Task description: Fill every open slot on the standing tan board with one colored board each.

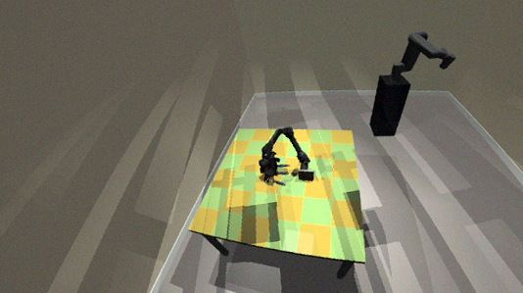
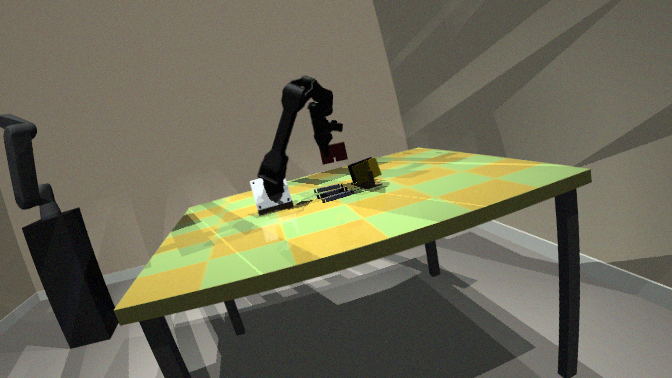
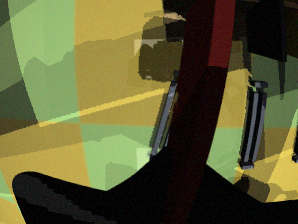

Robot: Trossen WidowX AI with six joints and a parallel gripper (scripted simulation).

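Now: the nearly black board 10 cm ahead of my gripper tip, 9 cm to the right of it and 8 cm below it. Also, from my gripper tip: yellow board 10 cm ahead, 14 cm to the right, 8 cm below; red board 3 cm ahead, 1 cm to the right; tan board 10 cm ahead, 9 cm to the right, 10 cm below.
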